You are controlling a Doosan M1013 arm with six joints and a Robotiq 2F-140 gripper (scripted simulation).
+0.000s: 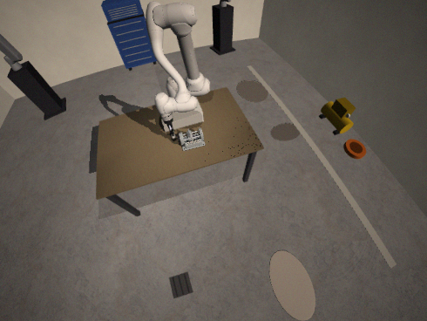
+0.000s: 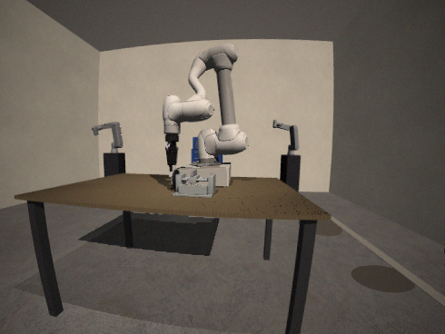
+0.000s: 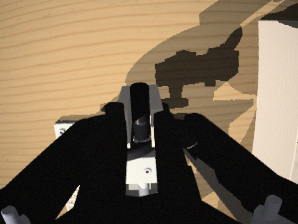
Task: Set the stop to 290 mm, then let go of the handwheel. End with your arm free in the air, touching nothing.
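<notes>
Right now the grey stop fixture is 7 cm ahead of my hand, 12 cm to the left of it and 2 cm below it. The rest, counted from my hand: black handwheel handle (2 cm below).
</notes>
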